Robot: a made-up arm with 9 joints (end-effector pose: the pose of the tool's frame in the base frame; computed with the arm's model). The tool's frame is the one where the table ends.
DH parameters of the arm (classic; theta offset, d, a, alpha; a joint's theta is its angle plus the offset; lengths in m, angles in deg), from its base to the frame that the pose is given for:
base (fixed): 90 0.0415 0.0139 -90
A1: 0 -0.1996 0.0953 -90
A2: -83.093 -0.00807 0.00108 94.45
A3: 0 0.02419 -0.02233 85.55
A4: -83.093 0.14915 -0.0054 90
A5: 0 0.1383 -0.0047 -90
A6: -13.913 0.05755 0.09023 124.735
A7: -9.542 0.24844 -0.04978 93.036
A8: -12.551 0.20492 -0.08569 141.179
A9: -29.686 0 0.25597 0
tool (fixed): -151.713 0.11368 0 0
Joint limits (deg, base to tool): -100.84..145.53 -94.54..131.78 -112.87..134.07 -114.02..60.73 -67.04..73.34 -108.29..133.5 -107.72..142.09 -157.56..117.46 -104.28..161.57
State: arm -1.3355 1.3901 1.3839 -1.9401 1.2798 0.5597 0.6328 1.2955 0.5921
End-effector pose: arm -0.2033 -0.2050 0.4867 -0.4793 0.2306 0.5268 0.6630
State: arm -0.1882 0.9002 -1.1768 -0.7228 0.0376 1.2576 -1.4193 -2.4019 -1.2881
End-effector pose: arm 0.2605 0.1187 -0.1042 -0.1575 0.7786 0.1559 0.5871
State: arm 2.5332 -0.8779 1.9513 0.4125 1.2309 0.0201 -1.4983 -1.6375 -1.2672
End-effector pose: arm -0.2249 -0.0760 -0.1892 -0.6803 0.0198 0.6337 0.3678
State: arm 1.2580 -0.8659 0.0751 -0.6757 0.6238 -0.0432 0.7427 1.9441 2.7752
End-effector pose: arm 0.3731 0.5164 -0.2425 -0.3791 0.2892 -0.3470 0.8076
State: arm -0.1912 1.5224 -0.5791 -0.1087 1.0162 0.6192 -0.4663 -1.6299 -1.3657
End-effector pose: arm 0.4314 -0.3758 0.0242 0.5920 0.4260 -0.6372 0.2490
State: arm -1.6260 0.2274 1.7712 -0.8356 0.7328 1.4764 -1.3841 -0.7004 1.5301
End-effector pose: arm -0.2609 -0.1756 -0.0380 -0.3811 -0.3800 -0.2608 0.8014
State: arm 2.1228 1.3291 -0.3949 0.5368 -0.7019 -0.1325 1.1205 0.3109 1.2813
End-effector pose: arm 0.4844 -0.0773 0.0341 -0.4188 -0.7586 -0.3830 0.3202
